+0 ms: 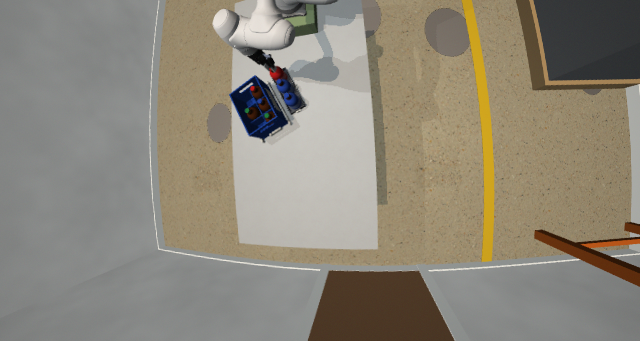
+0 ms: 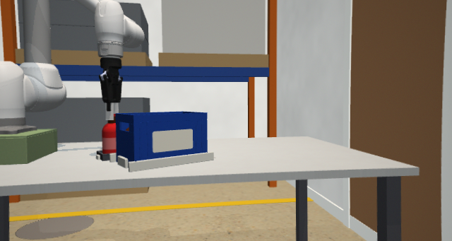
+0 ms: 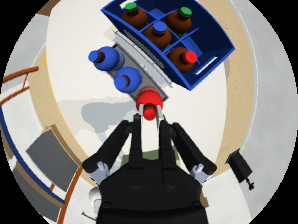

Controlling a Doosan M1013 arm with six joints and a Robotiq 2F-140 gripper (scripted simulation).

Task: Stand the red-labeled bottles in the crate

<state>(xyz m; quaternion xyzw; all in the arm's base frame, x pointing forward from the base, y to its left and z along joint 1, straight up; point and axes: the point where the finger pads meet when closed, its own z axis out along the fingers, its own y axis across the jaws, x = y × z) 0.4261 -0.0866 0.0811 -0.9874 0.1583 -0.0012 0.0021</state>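
The red-labeled bottle is 9 cm below my hand. From my hand the other things lie so: blue crate 19 cm ahead, 10 cm to the right, 10 cm below.
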